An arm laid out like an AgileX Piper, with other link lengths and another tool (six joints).
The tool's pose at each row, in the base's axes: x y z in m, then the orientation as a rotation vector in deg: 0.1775, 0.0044, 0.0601, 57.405, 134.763, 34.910; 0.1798, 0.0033, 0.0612, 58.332, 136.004, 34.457; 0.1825, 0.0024, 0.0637, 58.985, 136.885, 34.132; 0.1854, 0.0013, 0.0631, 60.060, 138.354, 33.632; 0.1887, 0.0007, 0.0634, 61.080, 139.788, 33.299; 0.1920, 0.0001, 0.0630, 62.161, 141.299, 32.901; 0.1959, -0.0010, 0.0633, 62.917, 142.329, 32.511; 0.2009, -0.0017, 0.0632, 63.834, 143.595, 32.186; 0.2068, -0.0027, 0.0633, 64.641, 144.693, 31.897; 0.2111, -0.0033, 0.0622, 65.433, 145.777, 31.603; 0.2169, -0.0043, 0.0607, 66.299, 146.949, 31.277; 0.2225, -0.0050, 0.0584, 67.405, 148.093, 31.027; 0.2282, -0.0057, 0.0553, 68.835, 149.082, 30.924; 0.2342, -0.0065, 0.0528, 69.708, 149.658, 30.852; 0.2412, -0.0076, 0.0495, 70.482, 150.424, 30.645; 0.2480, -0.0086, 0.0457, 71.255, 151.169, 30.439
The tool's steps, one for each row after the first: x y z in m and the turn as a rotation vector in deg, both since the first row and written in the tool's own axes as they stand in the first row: -0.0025, 0.0011, 0.0003, 1.085, 0.948, 0.425; -0.0055, 0.0034, -0.0002, 1.853, 1.624, 0.722; -0.0079, 0.0039, 0.0018, 3.100, 2.773, 1.217; -0.0104, 0.0055, 0.0035, 4.214, 3.966, 1.714; -0.0127, 0.0066, 0.0057, 5.411, 5.211, 2.230; -0.0160, 0.0081, 0.0076, 6.293, 6.017, 2.569; -0.0195, 0.0102, 0.0105, 7.285, 7.076, 3.010; -0.0238, 0.0128, 0.0138, 8.148, 7.998, 3.398; -0.0265, 0.0140, 0.0172, 9.000, 8.908, 3.776; -0.0303, 0.0156, 0.0216, 9.924, 9.894, 4.188; -0.0336, 0.0167, 0.0266, 10.862, 10.928, 4.780; -0.0367, 0.0175, 0.0323, 11.747, 11.945, 5.629; -0.0402, 0.0187, 0.0377, 12.279, 12.543, 6.145; -0.0443, 0.0198, 0.0443, 12.932, 13.236, 6.549; -0.0481, 0.0205, 0.0511, 13.572, 13.915, 6.953
